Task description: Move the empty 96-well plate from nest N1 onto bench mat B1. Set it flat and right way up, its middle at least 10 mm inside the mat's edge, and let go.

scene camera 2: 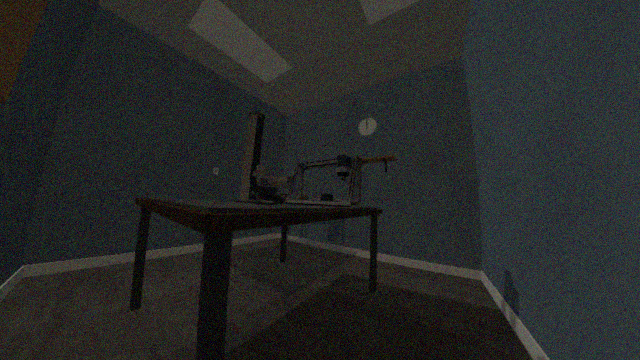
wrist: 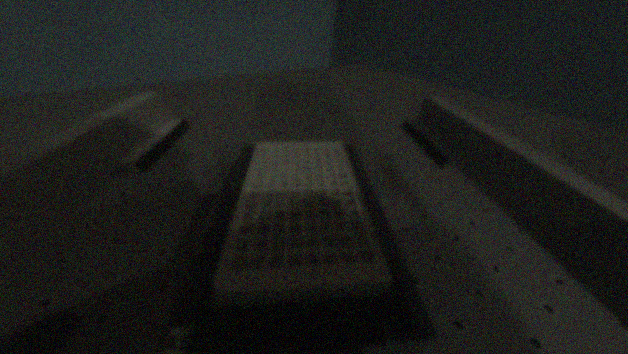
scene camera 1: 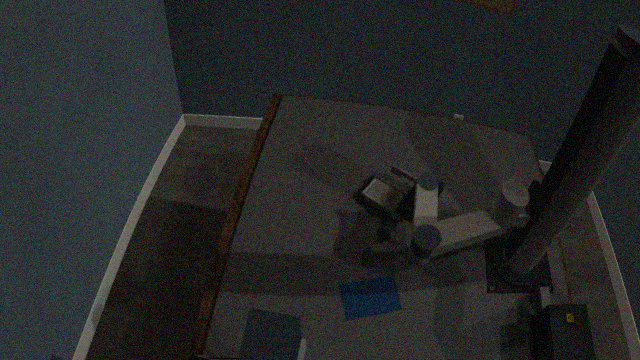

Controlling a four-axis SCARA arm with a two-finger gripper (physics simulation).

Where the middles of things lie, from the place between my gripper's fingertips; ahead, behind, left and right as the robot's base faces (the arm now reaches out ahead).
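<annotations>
Pale 96-well plate [wrist: 301,231]: 2 cm behind my hand, 1 cm to the left of it, 5 cm below. Blue bench mat [scene camera 1: 376,296]: 2 cm behind my hand, 40 cm to the left, 7 cm below.
</annotations>
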